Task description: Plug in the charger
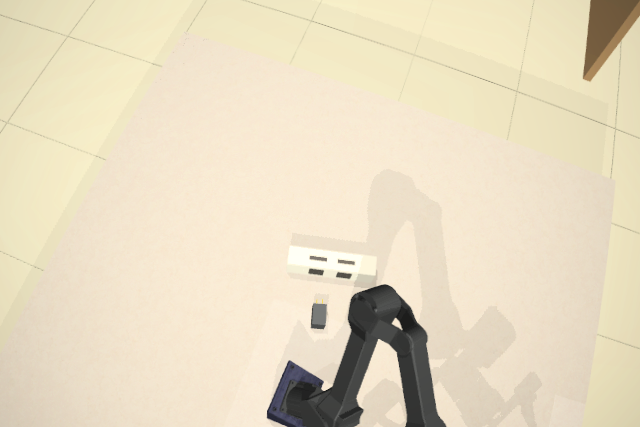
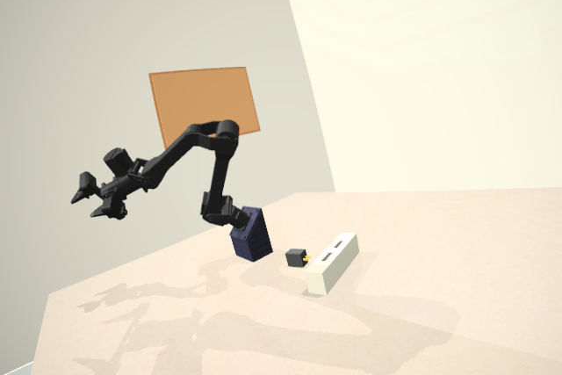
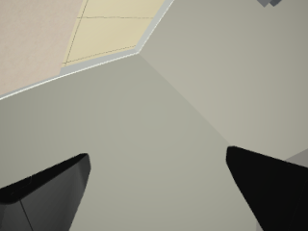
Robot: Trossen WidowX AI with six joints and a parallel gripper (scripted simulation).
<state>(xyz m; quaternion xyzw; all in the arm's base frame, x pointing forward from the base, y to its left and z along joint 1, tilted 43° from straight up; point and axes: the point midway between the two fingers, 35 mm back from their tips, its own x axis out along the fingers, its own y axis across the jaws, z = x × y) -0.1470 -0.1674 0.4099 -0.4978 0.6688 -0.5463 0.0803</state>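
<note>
The two-prong charger lies 45 cm to the left of my gripper tip, 39 cm ahead of it and 26 cm below it.
</note>
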